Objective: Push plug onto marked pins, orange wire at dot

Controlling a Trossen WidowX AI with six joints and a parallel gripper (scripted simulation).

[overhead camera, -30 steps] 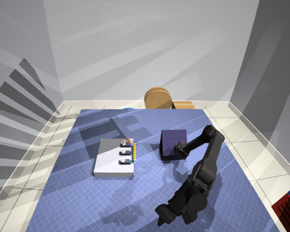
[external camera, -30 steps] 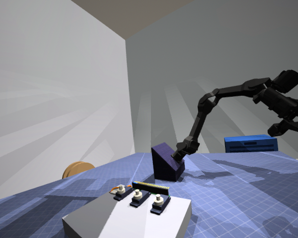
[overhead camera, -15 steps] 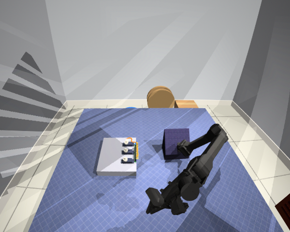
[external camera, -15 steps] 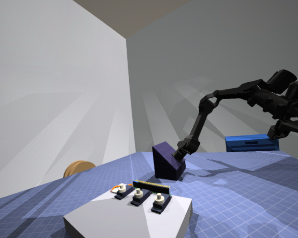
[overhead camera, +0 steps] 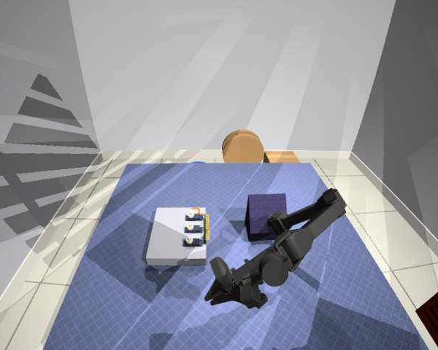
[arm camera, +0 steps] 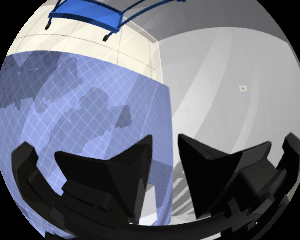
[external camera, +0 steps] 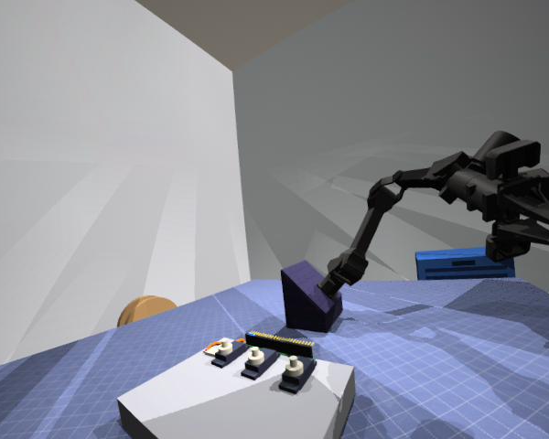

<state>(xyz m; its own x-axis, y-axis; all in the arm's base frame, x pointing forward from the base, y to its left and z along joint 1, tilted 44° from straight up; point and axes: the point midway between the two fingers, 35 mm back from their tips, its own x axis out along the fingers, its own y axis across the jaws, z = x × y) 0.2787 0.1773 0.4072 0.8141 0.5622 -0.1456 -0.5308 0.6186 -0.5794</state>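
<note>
Now: the blue marked band 480 mm to the right of my gripper tip and 170 mm below it. Round my gripper tip: pin strip 420 mm to the right, 180 mm below; servo motor 420 mm to the right, 190 mm below, 60 mm ahead; grey holder 420 mm to the right, 220 mm below, 160 mm ahead.
</note>
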